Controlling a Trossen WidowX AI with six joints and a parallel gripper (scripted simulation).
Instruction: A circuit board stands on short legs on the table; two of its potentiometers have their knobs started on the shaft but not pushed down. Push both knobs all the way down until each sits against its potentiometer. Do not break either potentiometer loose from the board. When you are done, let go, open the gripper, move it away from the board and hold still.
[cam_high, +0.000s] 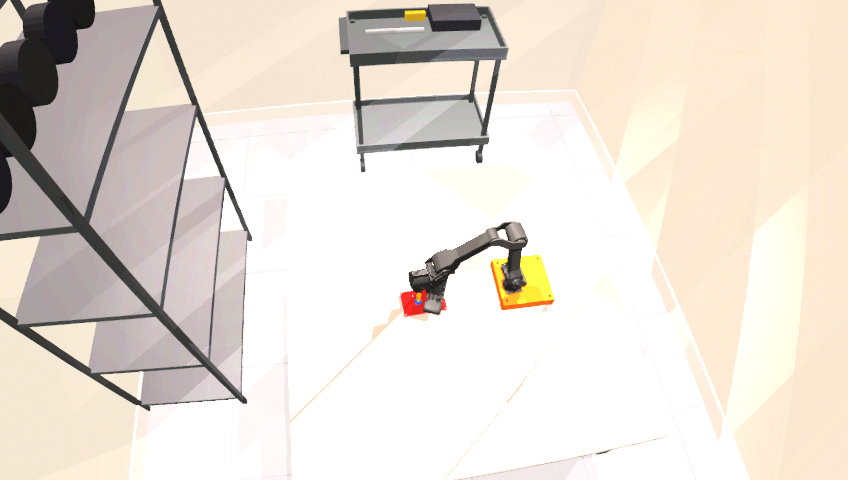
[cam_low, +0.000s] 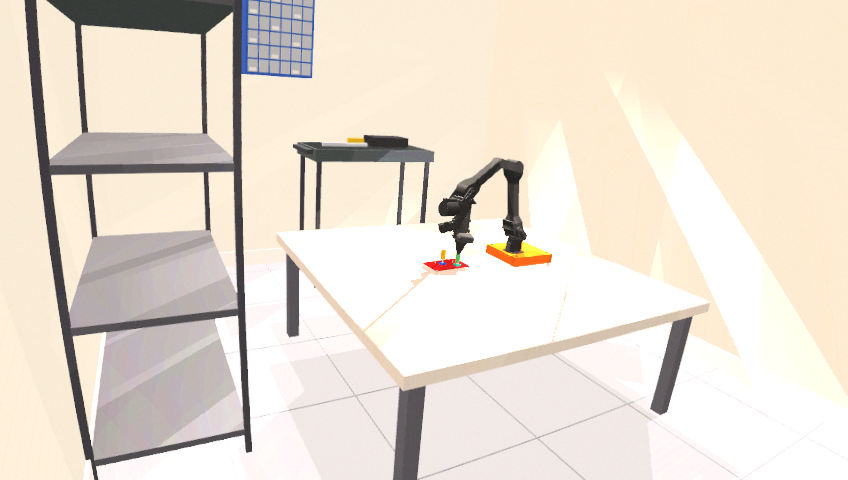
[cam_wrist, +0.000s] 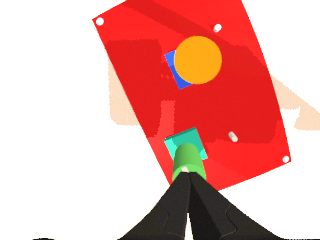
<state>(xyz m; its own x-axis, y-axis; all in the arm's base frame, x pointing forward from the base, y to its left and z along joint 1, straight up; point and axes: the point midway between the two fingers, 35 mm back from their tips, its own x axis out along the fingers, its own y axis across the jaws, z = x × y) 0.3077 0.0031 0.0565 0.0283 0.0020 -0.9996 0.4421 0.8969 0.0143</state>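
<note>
My gripper tip is 1 cm above the green knob. The rest, counted from my gripper tip: orange knob (5 cm ahead, 3 cm to the right).
</note>
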